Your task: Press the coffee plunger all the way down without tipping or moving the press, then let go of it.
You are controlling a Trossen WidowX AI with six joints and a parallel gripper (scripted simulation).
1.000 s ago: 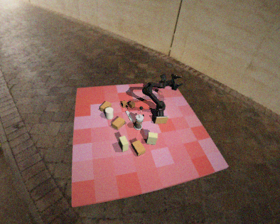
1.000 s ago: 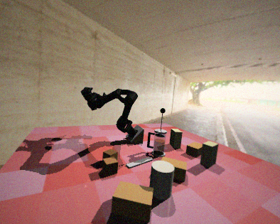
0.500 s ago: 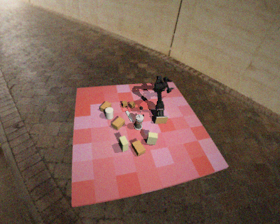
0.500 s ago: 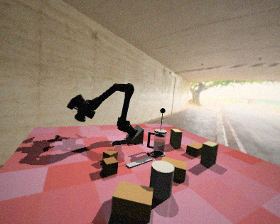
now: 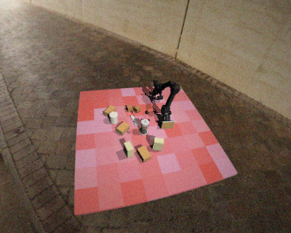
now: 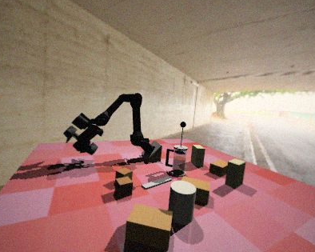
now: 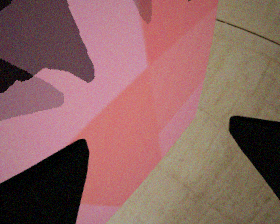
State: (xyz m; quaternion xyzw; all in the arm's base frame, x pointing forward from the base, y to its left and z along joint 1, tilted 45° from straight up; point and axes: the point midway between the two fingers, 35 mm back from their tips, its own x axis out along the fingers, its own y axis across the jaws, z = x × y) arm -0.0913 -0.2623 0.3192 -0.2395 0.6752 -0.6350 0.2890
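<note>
My gripper tip is 46 cm to the right of the coffee press, 35 cm short of it and 6 cm below it. Also, from my gripper tip: flat grey piece 41 cm ahead, 32 cm to the left, 6 cm below.
</note>
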